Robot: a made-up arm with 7 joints. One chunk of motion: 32 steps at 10 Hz.
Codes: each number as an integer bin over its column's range. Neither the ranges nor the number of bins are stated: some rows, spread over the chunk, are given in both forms.
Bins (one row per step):
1: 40 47 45 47 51 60 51
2: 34 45 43 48 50 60 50
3: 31 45 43 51 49 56 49
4: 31 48 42 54 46 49 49
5: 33 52 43 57 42 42 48
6: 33 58 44 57 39 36 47
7: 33 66 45 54 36 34 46
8: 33 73 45 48 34 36 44
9: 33 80 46 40 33 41 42
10: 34 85 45 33 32 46 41
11: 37 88 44 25 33 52 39
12: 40 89 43 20 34 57 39
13: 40 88 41 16 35 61 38
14: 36 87 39 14 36 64 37
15: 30 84 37 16 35 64 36
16: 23 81 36 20 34 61 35
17: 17 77 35 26 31 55 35
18: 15 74 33 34 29 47 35
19: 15 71 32 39 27 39 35
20: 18 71 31 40 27 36 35
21: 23 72 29 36 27 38 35
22: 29 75 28 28 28 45 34
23: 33 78 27 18 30 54 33
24: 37 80 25 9 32 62 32
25: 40 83 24 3 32 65 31
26: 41 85 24 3 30 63 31
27: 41 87 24 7 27 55 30
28: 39 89 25 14 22 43 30
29: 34 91 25 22 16 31 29
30: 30 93 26 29 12 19 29
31: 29 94 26 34 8 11 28
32: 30 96 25 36 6 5 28
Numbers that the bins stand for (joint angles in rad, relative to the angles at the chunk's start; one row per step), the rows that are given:
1: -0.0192 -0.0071 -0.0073 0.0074 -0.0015 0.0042 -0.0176
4: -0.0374 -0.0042 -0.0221 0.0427 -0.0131 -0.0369 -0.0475
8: -0.0333 0.0665 -0.0073 0.0124 -0.0410 -0.0855 -0.1222
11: -0.0253 0.1089 -0.0122 -0.1037 -0.0433 -0.0257 -0.1970
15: -0.0394 0.0976 -0.0469 -0.1492 -0.0387 0.0192 -0.2418
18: -0.0697 0.0693 -0.0667 -0.0583 -0.0526 -0.0443 -0.2568
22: -0.0414 0.0721 -0.0914 -0.0886 -0.0549 -0.0518 -0.2717
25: -0.0192 0.0947 -0.1112 -0.2148 -0.0457 0.0229 -0.3166
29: -0.0313 0.1174 -0.1063 -0.1189 -0.0828 -0.1041 -0.3465
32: -0.0394 0.1315 -0.1063 -0.0482 -0.1061 -0.2013 -0.3614
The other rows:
2: -0.0313 -0.0127 -0.0172 0.0124 -0.0038 0.0042 -0.0325
3: -0.0374 -0.0127 -0.0172 0.0276 -0.0062 -0.0107 -0.0475
5: -0.0333 0.0071 -0.0172 0.0579 -0.0224 -0.0630 -0.0624
6: -0.0333 0.0240 -0.0122 0.0579 -0.0294 -0.0855 -0.0774
7: -0.0333 0.0467 -0.0073 0.0427 -0.0364 -0.0929 -0.0923
9: -0.0333 0.0863 -0.0023 -0.0280 -0.0433 -0.0668 -0.1521
10: -0.0313 0.1004 -0.0073 -0.0633 -0.0457 -0.0481 -0.1671
12: -0.0192 0.1117 -0.0172 -0.1290 -0.0410 -0.0070 -0.1970
13: -0.0192 0.1089 -0.0271 -0.1492 -0.0387 0.0080 -0.2119
14: -0.0273 0.1061 -0.0370 -0.1593 -0.0364 0.0192 -0.2269
16: -0.0535 0.0891 -0.0518 -0.1290 -0.0410 0.0080 -0.2568
17: -0.0657 0.0778 -0.0568 -0.0987 -0.0480 -0.0144 -0.2568
19: -0.0697 0.0608 -0.0716 -0.0330 -0.0573 -0.0742 -0.2568
20: -0.0636 0.0608 -0.0766 -0.0280 -0.0573 -0.0855 -0.2568
21: -0.0535 0.0636 -0.0865 -0.0482 -0.0573 -0.0780 -0.2568
23: -0.0333 0.0806 -0.0964 -0.1391 -0.0503 -0.0182 -0.2867
24: -0.0253 0.0863 -0.1063 -0.1845 -0.0457 0.0117 -0.3016
26: -0.0172 0.1004 -0.1112 -0.2148 -0.0503 0.0155 -0.3166
27: -0.0172 0.1061 -0.1112 -0.1946 -0.0573 -0.0144 -0.3315
28: -0.0212 0.1117 -0.1063 -0.1593 -0.0689 -0.0593 -0.3315
30: -0.0394 0.1230 -0.1013 -0.0835 -0.0921 -0.1490 -0.3465
31: -0.0414 0.1259 -0.1013 -0.0583 -0.1014 -0.1789 -0.3614

